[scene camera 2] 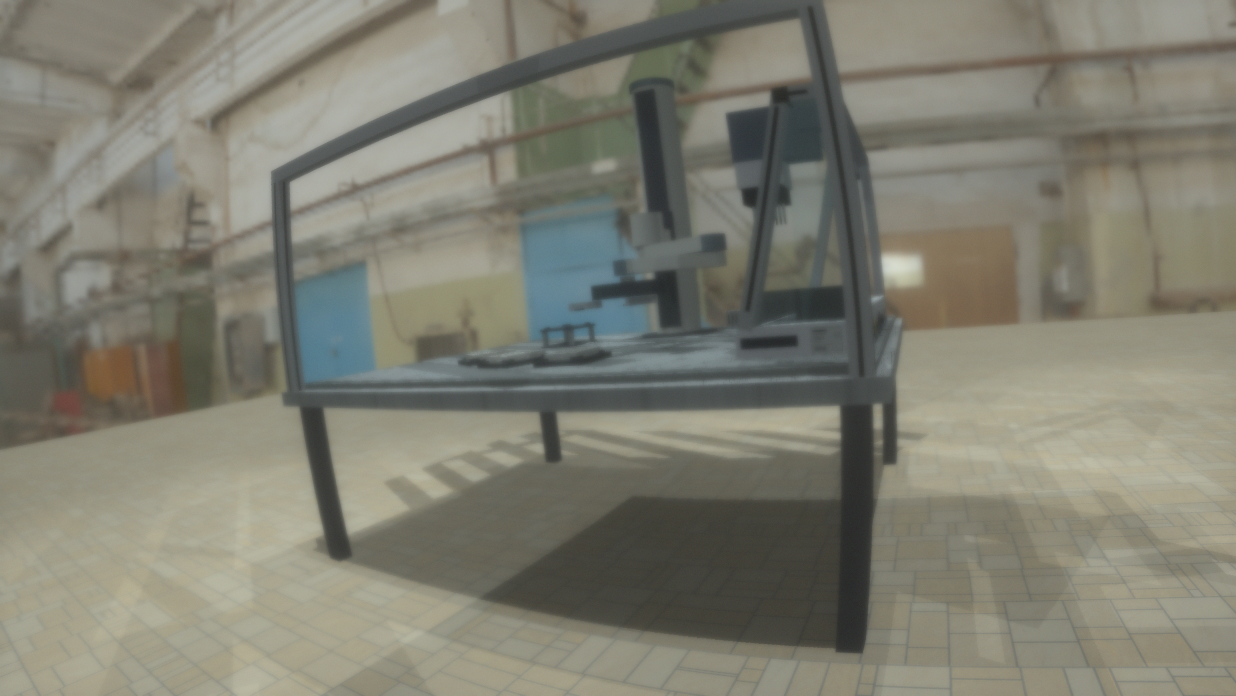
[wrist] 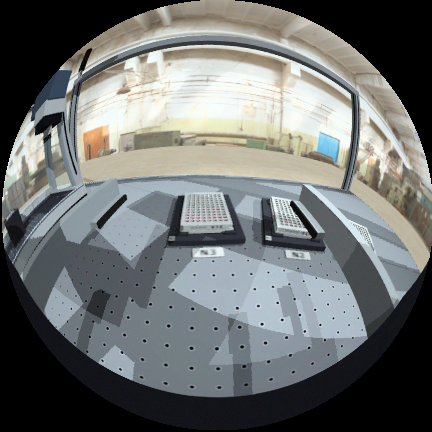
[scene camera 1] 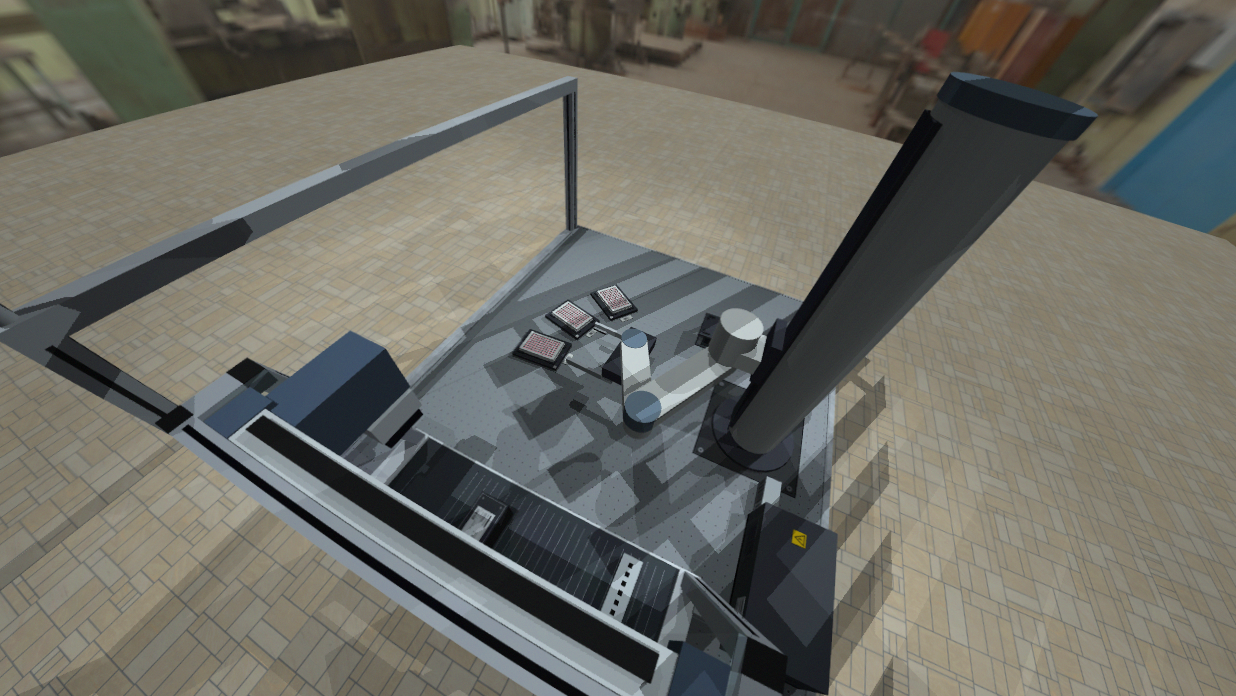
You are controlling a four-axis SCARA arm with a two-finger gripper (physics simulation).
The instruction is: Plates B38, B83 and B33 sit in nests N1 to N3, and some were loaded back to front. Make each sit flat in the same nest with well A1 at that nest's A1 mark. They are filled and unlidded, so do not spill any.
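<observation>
In the wrist view a white plate [scene camera 1: 543, 346] [wrist: 206, 210] with pinkish wells lies in the dark nest N3 [wrist: 239, 236]. A second plate [scene camera 1: 571, 317] [wrist: 285, 216] lies in nest N2 [wrist: 315, 245], partly behind a finger. The third plate [scene camera 1: 614, 299] [wrist: 361, 234], at N1, is mostly hidden by that finger in the wrist view. Small pale marks show at the near left corners of N3 and N2. Plate prints are too small to read surely. My gripper [scene camera 1: 582, 343] [wrist: 205, 187] is open and empty, its fingers spread wide, above the table on the near side of the nests.
A low stand with posts [scene camera 2: 568, 332] is on the table. The arm's column [scene camera 1: 873, 285] [scene camera 2: 666, 198] rises behind the arm. A liquid-handling deck [scene camera 1: 553, 544] and a blue head [scene camera 1: 341, 393] [wrist: 52, 92] stand to one side. A frame bar [scene camera 1: 432, 129] [wrist: 215, 41] runs above the far edge.
</observation>
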